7 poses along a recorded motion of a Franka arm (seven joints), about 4.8 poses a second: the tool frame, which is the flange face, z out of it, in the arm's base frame.
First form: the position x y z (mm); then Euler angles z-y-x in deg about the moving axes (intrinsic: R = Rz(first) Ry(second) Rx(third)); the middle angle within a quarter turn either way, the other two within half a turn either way.
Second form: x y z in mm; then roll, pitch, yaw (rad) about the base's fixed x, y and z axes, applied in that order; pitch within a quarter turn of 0, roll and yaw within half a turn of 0. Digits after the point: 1 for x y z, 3 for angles.
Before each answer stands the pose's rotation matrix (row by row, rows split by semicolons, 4 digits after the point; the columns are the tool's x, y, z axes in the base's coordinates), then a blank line. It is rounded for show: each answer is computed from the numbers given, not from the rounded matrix.
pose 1, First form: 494.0 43.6 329.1 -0.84 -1.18 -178.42
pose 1, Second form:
0.9997 -0.0141 0.0210; -0.0147 -0.9995 0.0273; 0.0206 -0.0276 -0.9994

494.0 43.6 329.1 -3.114 -0.021 -0.015
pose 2, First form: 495.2 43.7 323.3 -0.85 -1.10 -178.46
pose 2, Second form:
0.9997 -0.0143 0.0196; -0.0148 -0.9995 0.0266; 0.0192 -0.0269 -0.9995

495.2 43.7 323.3 -3.115 -0.019 -0.015
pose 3, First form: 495.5 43.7 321.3 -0.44 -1.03 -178.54
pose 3, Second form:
0.9998 -0.0072 0.0182; -0.0077 -0.9996 0.0253; 0.0180 -0.0255 -0.9995

495.5 43.7 321.3 -3.116 -0.018 -0.008
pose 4, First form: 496.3 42.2 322.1 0.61 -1.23 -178.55
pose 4, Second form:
0.9997 0.0112 0.0212; 0.0106 -0.9996 0.0255; 0.0215 -0.0253 -0.9994

496.3 42.2 322.1 -3.116 -0.021 0.011
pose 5, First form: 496.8 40.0 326.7 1.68 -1.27 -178.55
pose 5, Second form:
0.9993 0.0299 0.0214; 0.0293 -0.9992 0.0259; 0.0222 -0.0253 -0.9994

496.8 40.0 326.7 -3.116 -0.022 0.029
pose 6, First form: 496.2 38.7 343.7 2.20 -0.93 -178.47
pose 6, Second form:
0.9991 0.0388 0.0152; 0.0384 -0.9989 0.0273; 0.0162 -0.0267 -0.9995

496.2 38.7 343.7 -3.115 -0.016 0.038
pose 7, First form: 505.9 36.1 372.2 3.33 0.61 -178.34
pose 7, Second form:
0.9983 0.0578 -0.0123; 0.0581 -0.9979 0.0283; -0.0106 -0.0290 -0.9995

505.9 36.1 372.2 -3.113 0.011 0.058
